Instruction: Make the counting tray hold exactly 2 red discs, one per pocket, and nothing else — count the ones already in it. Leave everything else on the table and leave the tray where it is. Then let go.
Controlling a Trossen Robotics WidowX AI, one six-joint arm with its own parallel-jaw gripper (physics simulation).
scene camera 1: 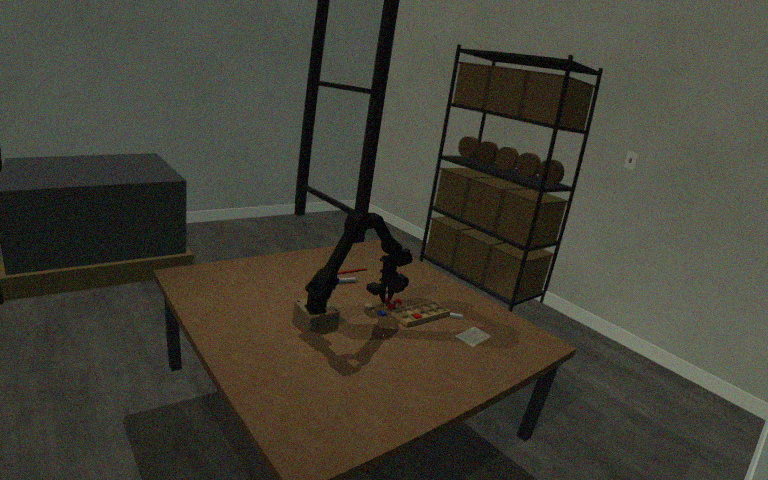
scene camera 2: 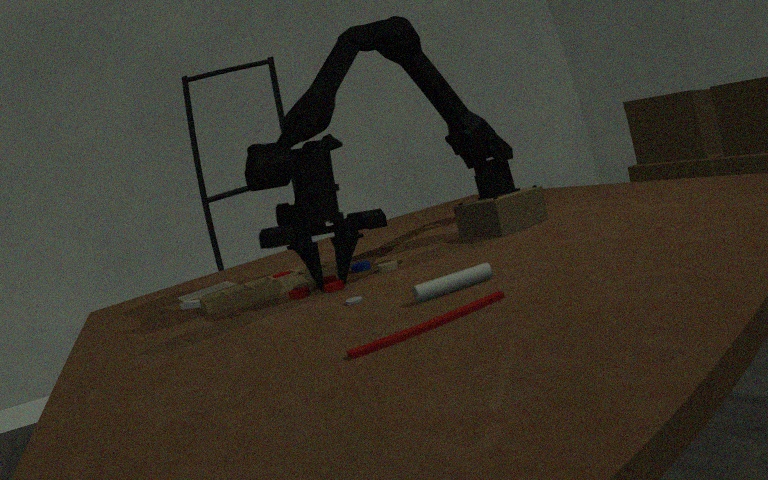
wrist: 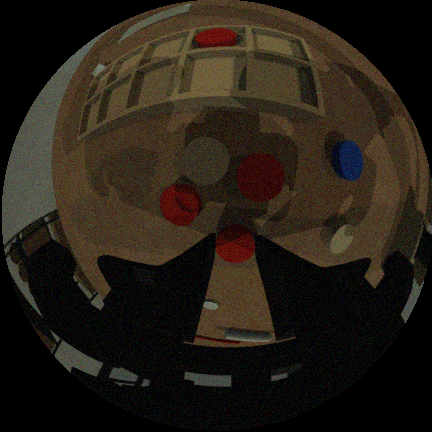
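The wooden counting tray (scene camera 1: 425, 320) (scene camera 2: 243, 296) (wrist: 210, 95) has two rows of pockets. One red disc (scene camera 1: 417, 315) (scene camera 2: 281, 274) (wrist: 216, 38) sits in a far-row pocket; the other pockets that show look empty. My gripper (scene camera 1: 388, 301) (scene camera 2: 333, 285) (wrist: 234, 238) is low at the table beside the tray, its fingertips shut on a red disc, which shows between them in the wrist view. A second loose red disc (wrist: 260, 177) and a third loose red disc (scene camera 2: 298, 293) (wrist: 180, 205) lie between gripper and tray, near a shaded beige disc (wrist: 205, 161).
A blue disc (scene camera 1: 381, 313) (scene camera 2: 360, 266) (wrist: 348, 160) and a cream disc (scene camera 2: 387, 266) (wrist: 342, 239) lie to one side. A small white disc (scene camera 2: 353, 300), white cylinder (scene camera 2: 453, 281) and red stick (scene camera 2: 424, 327) lie behind. A white block (scene camera 1: 455, 315) and pale card (scene camera 1: 472, 336) lie past the tray.
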